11 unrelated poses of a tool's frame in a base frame.
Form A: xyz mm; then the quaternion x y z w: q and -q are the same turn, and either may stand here.
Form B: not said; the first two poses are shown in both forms.
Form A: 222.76 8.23 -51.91 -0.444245 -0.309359 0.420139 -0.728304
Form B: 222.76 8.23 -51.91 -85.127 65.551 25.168
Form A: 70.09 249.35 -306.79 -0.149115 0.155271 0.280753 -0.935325
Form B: 70.09 249.35 -306.79 -152.867 24.864 119.451
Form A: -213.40 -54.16 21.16 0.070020 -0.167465 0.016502 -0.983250
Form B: -213.40 -54.16 21.16 21.729 20.916 -23.652
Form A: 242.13 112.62 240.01 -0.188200 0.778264 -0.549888 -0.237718
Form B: 242.13 112.62 240.01 -99.785 106.393 -126.973
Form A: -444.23 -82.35 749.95 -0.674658 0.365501 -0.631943 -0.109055
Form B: -444.23 -82.35 749.95 -38.238 100.225 -161.344
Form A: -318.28 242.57 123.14 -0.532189 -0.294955 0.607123 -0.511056
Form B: -318.28 242.57 123.14 -110.914 74.956 11.093
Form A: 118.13 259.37 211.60 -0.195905 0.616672 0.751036 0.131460
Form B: 118.13 259.37 211.60 97.696 80.638 62.448
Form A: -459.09 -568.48 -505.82 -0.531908 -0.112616 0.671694 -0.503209
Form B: -459.09 -568.48 -505.82 -131.207 65.872 24.885
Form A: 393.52 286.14 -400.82 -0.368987 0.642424 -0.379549 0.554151
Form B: 393.52 286.14 -400.82 -4.536 95.608 -64.280
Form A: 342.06 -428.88 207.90 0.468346 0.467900 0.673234 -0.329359
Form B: 342.06 -428.88 207.90 71.041 82.909 161.096
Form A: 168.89 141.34 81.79 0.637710 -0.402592 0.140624 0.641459
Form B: 168.89 141.34 81.79 -109.900 97.904 134.630
